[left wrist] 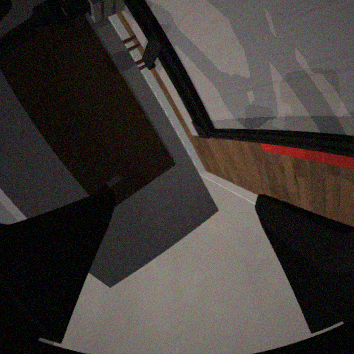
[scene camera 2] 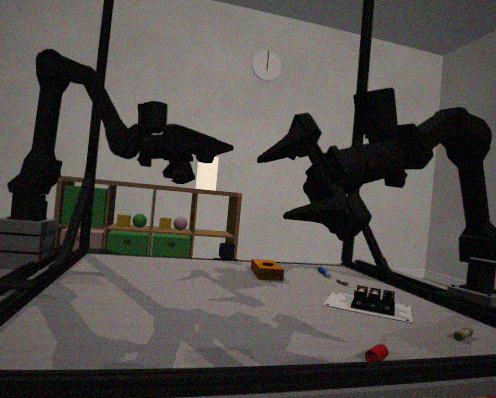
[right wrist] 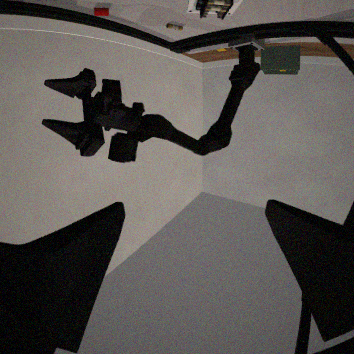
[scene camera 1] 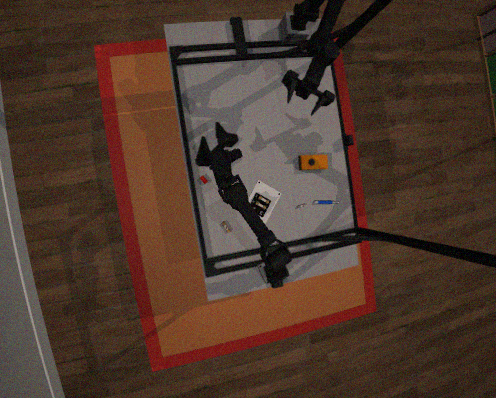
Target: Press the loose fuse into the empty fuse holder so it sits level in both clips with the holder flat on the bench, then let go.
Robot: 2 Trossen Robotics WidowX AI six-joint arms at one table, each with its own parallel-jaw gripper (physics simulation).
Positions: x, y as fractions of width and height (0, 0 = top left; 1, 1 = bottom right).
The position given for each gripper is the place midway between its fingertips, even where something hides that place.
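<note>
Left gripper (scene camera 2: 0.55, 0.47) open, holds nothing; also visible in the left wrist view (left wrist: 0.53, 0.56), the right wrist view (right wrist: 0.12, 0.28) and scene camera 1 (scene camera 1: 0.42, 0.33). Right gripper (scene camera 2: 0.45, 0.36) open, nothing in its grasp; also visible in the right wrist view (right wrist: 0.56, 0.59) and scene camera 1 (scene camera 1: 0.60, 0.28).
</note>
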